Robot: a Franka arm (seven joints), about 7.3 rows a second.
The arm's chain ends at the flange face. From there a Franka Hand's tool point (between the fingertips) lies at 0.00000 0.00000 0.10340 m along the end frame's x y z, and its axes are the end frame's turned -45 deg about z.
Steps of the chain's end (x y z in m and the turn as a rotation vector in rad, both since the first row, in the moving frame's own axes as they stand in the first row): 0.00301 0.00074 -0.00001 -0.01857 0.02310 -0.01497; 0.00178 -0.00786 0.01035 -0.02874 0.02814 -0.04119; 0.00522 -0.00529 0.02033 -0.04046 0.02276 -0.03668; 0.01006 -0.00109 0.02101 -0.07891 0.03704 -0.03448; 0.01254 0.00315 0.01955 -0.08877 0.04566 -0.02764; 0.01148 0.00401 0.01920 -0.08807 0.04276 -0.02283; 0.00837 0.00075 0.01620 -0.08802 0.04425 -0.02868
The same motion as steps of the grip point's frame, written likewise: 0.00196 0.00570 -0.00006 -0.02947 0.00320 -0.01497; 0.00686 -0.00014 0.01027 -0.04022 -0.00042 -0.04119; 0.00622 0.00459 0.02022 -0.04470 -0.01252 -0.03668; 0.00497 0.01486 0.02062 -0.08199 -0.02961 -0.03448; 0.00363 0.02095 0.01904 -0.09506 -0.03048 -0.02764; 0.00208 0.02054 0.01870 -0.09251 -0.03204 -0.02283; 0.00233 0.01615 0.01570 -0.09353 -0.03095 -0.02868
